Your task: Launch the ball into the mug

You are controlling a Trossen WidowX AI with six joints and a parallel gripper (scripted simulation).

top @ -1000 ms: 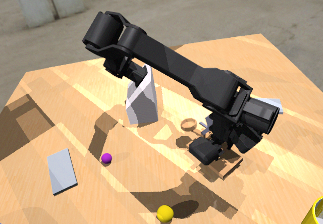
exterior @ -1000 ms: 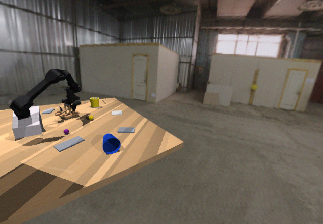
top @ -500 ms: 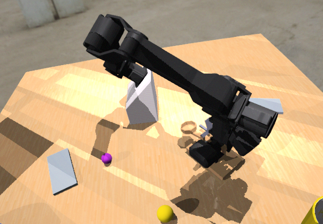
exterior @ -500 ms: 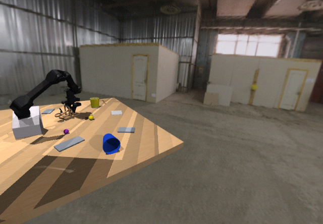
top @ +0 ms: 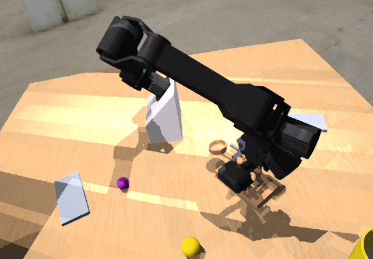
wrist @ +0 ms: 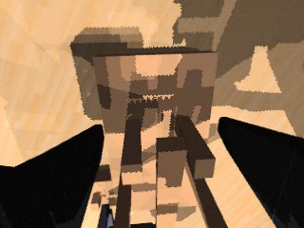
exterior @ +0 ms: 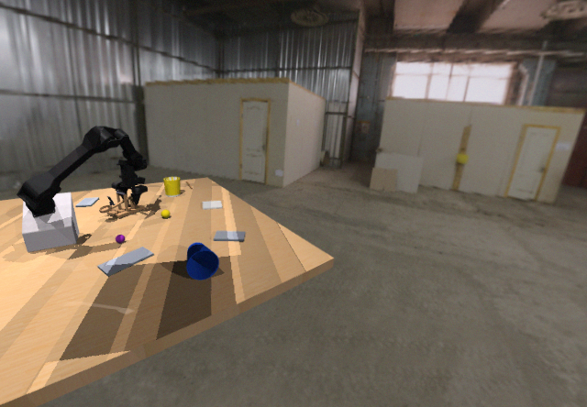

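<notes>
The purple ball lies 90 mm behind my gripper tip, 320 mm to the right of it and 20 mm below it. From my gripper tip the other things lie so: yellow ball 110 mm ahead, 180 mm to the right, 20 mm below; wooden catapult 70 mm behind, 20 mm to the right, 20 mm above; yellow mug 240 mm ahead, 140 mm to the left, 10 mm below.
</notes>
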